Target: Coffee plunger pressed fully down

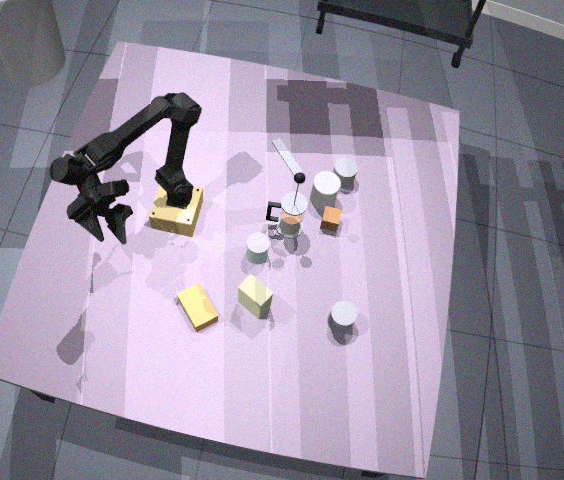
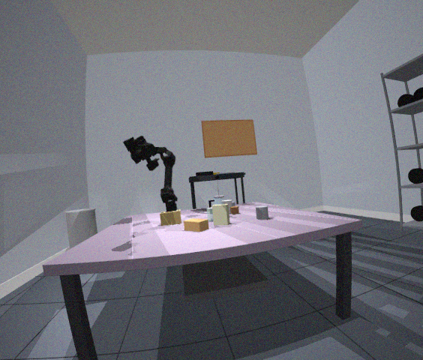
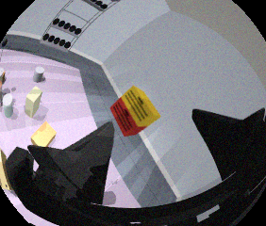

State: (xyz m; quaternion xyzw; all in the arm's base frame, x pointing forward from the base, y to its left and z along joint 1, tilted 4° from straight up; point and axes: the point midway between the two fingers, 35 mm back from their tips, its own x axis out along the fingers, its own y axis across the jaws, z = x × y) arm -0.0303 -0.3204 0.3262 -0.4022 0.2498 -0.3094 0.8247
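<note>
Now: gripper tip 34 cm short of the glass coffee press, 37 cm to the right of it and 28 cm above it. Round my gripper tip: pale cylinder 28 cm ahead, 26 cm to the left, 37 cm below; orange block 17 cm ahead, 4 cm to the left, 39 cm below; orange cube 47 cm ahead, 42 cm to the left, 39 cm below.
</note>
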